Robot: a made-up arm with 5 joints. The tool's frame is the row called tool.
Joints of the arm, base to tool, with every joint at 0 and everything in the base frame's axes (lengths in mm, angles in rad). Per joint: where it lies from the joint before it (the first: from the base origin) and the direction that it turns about. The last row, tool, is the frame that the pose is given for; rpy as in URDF.
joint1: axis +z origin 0 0 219
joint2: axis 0 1 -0.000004 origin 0 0 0
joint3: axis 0 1 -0.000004 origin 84 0 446
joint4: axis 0 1 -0.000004 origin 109 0 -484
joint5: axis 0 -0.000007 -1 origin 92 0 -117
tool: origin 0 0 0 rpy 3.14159 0 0
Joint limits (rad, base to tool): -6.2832..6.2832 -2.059..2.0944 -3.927..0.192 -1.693..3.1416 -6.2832..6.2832
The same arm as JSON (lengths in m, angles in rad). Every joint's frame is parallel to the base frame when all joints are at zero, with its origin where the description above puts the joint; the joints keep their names.
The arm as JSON. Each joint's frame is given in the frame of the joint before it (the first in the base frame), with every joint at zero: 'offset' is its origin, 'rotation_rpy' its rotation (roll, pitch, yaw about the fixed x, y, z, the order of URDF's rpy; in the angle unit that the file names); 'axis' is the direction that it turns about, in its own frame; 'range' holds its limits. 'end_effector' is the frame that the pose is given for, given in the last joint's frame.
{"length_unit": "m", "angle_unit": "rad", "chain": [
  {"id": "joint1", "offset": [0.0, 0.0, 0.219], "rotation_rpy": [0.0, 0.0, 0.0], "axis": "+z", "range": [-6.2832, 6.2832]},
  {"id": "joint2", "offset": [0.0, 0.0, 0.0], "rotation_rpy": [0.0, 0.0, 0.0], "axis": "+y", "range": [-2.059, 2.0944]},
  {"id": "joint3", "offset": [0.084, 0.0, 0.446], "rotation_rpy": [0.0, 0.0, 0.0], "axis": "+y", "range": [-3.927, 0.192]},
  {"id": "joint4", "offset": [0.109, 0.0, -0.484], "rotation_rpy": [0.0, 0.0, 0.0], "axis": "+y", "range": [-1.693, 3.1416]},
  {"id": "joint5", "offset": [0.092, 0.0, -0.117], "rotation_rpy": [0.0, 0.0, 0.0], "axis": "-z", "range": [-6.2832, 6.2832]}
], "end_effector": {"offset": [0.0, 0.0, 0.0], "rotation_rpy": [3.1416, 0.0, 0.0]}}

